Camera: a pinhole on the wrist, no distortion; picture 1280 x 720 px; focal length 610.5 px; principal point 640.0 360.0 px. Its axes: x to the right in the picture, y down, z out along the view. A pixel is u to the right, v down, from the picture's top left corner.
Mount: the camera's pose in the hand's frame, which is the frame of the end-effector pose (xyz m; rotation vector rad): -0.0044 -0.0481 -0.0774 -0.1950 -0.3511 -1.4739
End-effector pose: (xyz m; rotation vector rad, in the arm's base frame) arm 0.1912 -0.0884 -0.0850 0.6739 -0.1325 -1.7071
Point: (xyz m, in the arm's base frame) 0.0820 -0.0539 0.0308
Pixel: 862.9 242.1
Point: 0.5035 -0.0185 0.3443
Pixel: 101.8 111.1
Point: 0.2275 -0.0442 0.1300
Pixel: 463.1 178.6
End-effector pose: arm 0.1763 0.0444 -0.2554 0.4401 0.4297 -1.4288
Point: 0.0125 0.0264 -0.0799
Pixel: 1218.1 104.2
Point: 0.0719 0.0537 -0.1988
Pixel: 1194.1 121.4
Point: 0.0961 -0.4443 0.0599
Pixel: 978.4 696.5
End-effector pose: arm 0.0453 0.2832 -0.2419 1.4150 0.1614 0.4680
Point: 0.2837 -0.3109 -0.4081
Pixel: 1105.6 347.2
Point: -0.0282 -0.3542 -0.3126
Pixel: 895.4 70.2
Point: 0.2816 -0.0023 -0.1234
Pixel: 751.7 593.4
